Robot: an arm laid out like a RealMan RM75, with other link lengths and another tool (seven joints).
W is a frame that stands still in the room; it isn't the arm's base.
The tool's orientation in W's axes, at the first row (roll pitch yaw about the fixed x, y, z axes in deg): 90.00 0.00 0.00
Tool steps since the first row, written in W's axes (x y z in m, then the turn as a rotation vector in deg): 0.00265 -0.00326 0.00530 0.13 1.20 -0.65; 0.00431 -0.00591 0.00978 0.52 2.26 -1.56; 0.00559 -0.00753 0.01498 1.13 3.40 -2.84; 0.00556 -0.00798 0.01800 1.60 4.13 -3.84; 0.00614 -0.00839 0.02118 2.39 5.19 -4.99; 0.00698 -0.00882 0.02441 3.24 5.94 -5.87; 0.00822 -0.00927 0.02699 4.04 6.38 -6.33; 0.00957 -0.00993 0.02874 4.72 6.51 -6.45; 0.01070 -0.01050 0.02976 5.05 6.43 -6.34; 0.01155 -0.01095 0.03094 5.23 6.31 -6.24; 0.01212 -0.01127 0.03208 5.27 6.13 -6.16; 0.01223 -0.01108 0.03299 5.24 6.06 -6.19; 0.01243 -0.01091 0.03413 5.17 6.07 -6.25
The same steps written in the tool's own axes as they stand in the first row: 0.00265 0.00530 0.00326 0.13 -0.65 -1.20; 0.00431 0.00978 0.00591 0.52 -1.56 -2.26; 0.00559 0.01498 0.00753 1.13 -2.84 -3.40; 0.00556 0.01800 0.00798 1.60 -3.84 -4.13; 0.00614 0.02118 0.00839 2.39 -4.99 -5.19; 0.00698 0.02441 0.00882 3.24 -5.87 -5.94; 0.00822 0.02699 0.00927 4.04 -6.33 -6.38; 0.00957 0.02874 0.00993 4.72 -6.45 -6.51; 0.01070 0.02976 0.01050 5.05 -6.34 -6.43; 0.01155 0.03094 0.01095 5.23 -6.24 -6.31; 0.01212 0.03208 0.01127 5.27 -6.16 -6.13; 0.01223 0.03299 0.01108 5.24 -6.19 -6.06; 0.01243 0.03413 0.01091 5.17 -6.25 -6.07
